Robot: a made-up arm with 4 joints. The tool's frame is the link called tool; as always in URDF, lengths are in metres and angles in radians.
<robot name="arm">
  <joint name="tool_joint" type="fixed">
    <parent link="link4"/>
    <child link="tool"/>
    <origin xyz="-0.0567 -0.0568 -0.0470" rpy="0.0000 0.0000 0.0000"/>
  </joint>
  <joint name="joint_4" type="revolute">
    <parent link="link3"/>
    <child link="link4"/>
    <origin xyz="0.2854 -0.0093 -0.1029" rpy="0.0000 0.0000 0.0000"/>
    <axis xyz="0 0 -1"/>
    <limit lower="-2.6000" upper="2.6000" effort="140" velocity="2"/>
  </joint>
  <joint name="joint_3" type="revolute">
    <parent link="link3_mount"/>
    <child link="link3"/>
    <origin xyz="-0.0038 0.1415 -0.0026" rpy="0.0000 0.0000 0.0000"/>
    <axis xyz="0 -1 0"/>
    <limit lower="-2.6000" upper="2.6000" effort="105" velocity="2"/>
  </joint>
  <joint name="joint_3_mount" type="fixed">
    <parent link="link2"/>
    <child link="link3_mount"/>
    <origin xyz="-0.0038 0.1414 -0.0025" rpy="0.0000 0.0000 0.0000"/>
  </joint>
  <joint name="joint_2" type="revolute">
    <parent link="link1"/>
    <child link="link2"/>
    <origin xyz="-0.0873 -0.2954 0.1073" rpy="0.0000 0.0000 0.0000"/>
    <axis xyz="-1 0 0"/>
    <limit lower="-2.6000" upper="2.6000" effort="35" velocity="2.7"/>
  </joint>
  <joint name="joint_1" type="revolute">
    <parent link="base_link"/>
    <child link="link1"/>
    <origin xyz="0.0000 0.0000 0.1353" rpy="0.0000 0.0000 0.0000"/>
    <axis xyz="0 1 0"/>
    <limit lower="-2.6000" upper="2.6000" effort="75" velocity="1.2"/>
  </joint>
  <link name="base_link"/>
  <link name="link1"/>
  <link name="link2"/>
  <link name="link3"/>
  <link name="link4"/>
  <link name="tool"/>
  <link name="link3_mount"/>
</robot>
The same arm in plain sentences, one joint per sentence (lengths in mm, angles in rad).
The arm has four revolute joints in a row. What follows holds with every joint at zero, and every direction is one of the base frame's. Joint 1 is mounted 135.3 mm along +z from the base frame's origin and rotates about +y, from -2.6000 to 2.6000 rad. Joint 2 is mounted 87.3 mm along -x and 295.4 mm along -y and 107.3 mm along +z from joint 1 and rotates about -x, from -2.6000 to 2.6000 rad. Joint 3 is mounted 7.6 mm along -x and 282.9 mm along +y and 5.1 mm along -z from joint 2 and rotates about -y, from -2.6000 to 2.6000 rad. Joint 4 is mounted 285.4 mm along +x and 9.3 mm along -y and 102.9 mm along -z from joint 3 and rotates about -z, from -2.6000 to 2.6000 rad. The tool frame, which is the frame that the pose is given for, is mounted 56.7 mm along -x and 56.8 mm along -y and 47.0 mm along -z from joint 4; its axes are parallel to the base frame's.
